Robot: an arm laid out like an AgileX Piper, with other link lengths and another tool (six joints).
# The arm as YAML. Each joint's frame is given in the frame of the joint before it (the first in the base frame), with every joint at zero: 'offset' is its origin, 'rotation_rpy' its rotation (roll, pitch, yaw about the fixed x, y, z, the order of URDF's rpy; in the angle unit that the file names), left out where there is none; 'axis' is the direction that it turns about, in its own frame. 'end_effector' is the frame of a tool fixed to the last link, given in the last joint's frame.
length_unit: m
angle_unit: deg
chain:
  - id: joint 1
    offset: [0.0, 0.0, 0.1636]
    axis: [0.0, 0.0, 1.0]
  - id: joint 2
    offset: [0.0, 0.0, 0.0]
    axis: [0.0, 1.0, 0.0]
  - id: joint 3
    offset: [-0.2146, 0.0, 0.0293]
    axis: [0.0, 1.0, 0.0]
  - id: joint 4
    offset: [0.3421, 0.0, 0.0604]
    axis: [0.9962, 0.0, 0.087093]
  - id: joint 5
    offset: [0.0, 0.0, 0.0]
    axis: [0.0, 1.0, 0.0]
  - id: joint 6
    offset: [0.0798, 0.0, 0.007]
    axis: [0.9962, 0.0, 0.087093]
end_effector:
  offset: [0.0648, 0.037, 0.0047]
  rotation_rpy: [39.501, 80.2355, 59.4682]
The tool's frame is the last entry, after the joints.
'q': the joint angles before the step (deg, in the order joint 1, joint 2, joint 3, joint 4, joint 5, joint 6). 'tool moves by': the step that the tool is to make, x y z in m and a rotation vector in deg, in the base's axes. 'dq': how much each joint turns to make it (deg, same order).
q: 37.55 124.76 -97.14 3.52 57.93 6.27
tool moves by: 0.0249 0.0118 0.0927 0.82 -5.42 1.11
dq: 0.00 0.00 -15.42 -2.86 10.63 0.00
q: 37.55 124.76 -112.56 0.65 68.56 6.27
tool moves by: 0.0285 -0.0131 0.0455 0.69 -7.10 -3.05
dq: -1.88 -0.18 -6.79 -4.13 0.89 1.49
